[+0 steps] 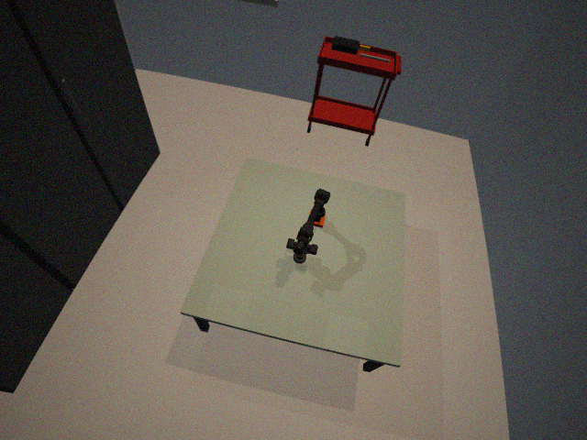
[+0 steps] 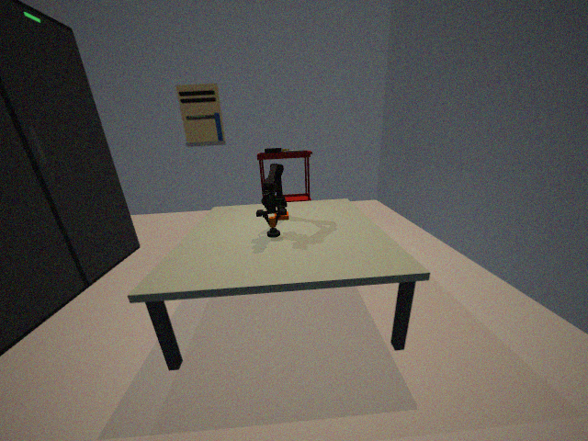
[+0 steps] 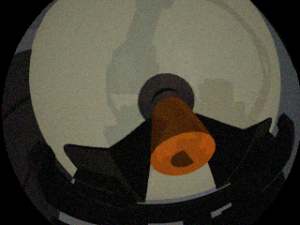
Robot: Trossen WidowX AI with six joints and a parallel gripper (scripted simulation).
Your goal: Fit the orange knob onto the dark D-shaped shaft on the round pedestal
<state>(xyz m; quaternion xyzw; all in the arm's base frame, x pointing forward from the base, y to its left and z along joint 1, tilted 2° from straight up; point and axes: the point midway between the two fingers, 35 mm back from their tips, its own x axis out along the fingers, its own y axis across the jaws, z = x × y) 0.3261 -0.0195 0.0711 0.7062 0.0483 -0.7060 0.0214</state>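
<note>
My gripper tip is 2 cm below the orange knob. The rest, counted from my gripper tip: round pedestal: 4 cm below.
</note>
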